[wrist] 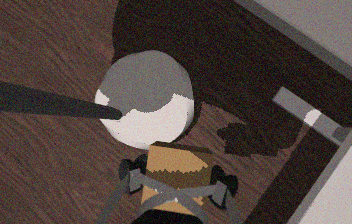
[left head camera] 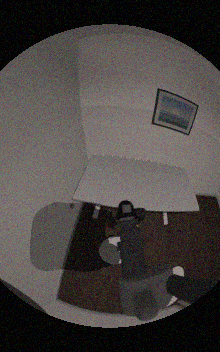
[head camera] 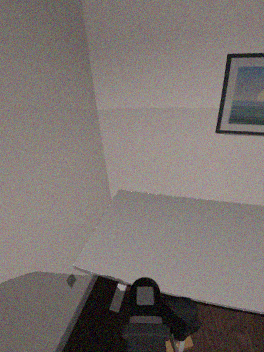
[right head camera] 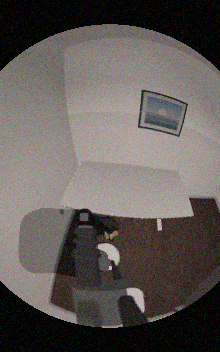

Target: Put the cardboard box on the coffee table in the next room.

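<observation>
The cardboard box is a small tan block between the two fingers of my gripper, which is shut on it. In the head camera view the box shows in part at the bottom edge, partly hidden by the gripper. The box is held over the dark wood floor, on the near side of a white table and apart from it. I cannot tell whether this table is the coffee table that the task names.
A round white and grey object is low beside the box, with a dark rod reaching over it. A table leg stands near the left wall. A framed picture hangs on the back wall.
</observation>
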